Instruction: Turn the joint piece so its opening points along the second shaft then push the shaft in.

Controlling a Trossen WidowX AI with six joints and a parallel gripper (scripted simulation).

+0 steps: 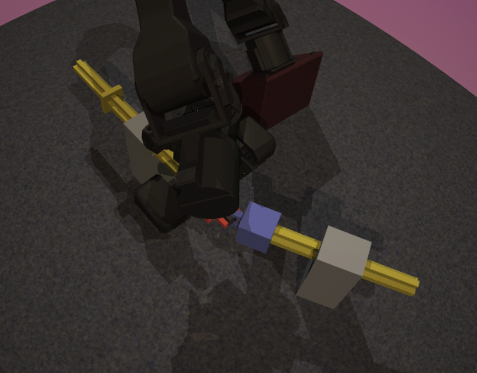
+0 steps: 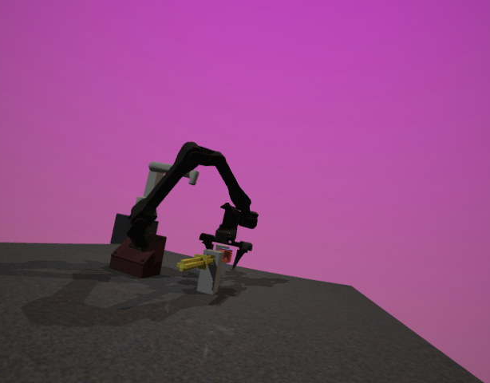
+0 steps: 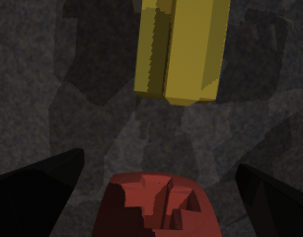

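My gripper tip is 2 cm to the right of the red joint piece and 4 cm below it.
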